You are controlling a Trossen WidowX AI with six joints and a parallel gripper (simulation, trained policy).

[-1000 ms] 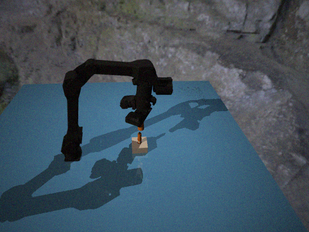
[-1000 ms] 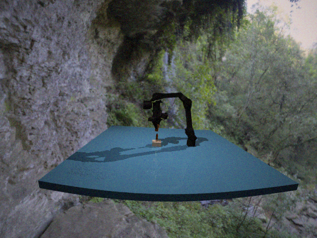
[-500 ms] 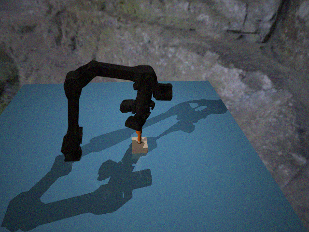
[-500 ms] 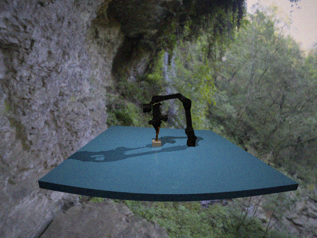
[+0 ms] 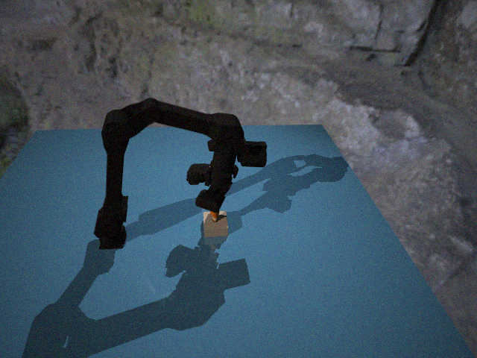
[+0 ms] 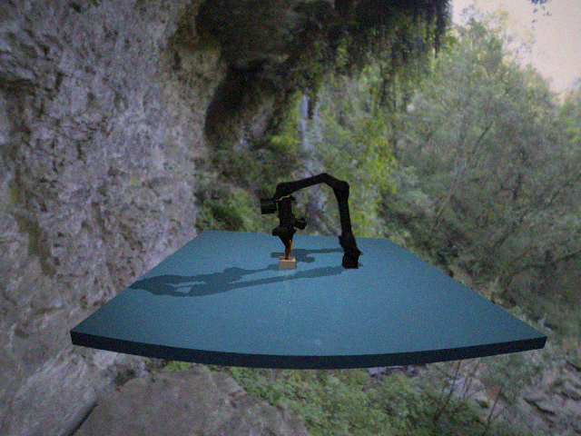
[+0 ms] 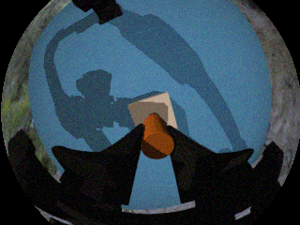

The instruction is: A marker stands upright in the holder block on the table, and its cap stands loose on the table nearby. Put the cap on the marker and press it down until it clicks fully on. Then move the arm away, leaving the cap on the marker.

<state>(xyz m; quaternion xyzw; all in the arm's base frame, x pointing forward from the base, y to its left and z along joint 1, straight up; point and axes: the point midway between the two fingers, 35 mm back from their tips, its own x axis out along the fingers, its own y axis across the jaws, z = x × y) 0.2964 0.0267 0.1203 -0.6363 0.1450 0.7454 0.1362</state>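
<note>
My gripper tip is 7 cm above the tan holder block. Also, from my gripper tip: orange cap 1 cm above.
</note>
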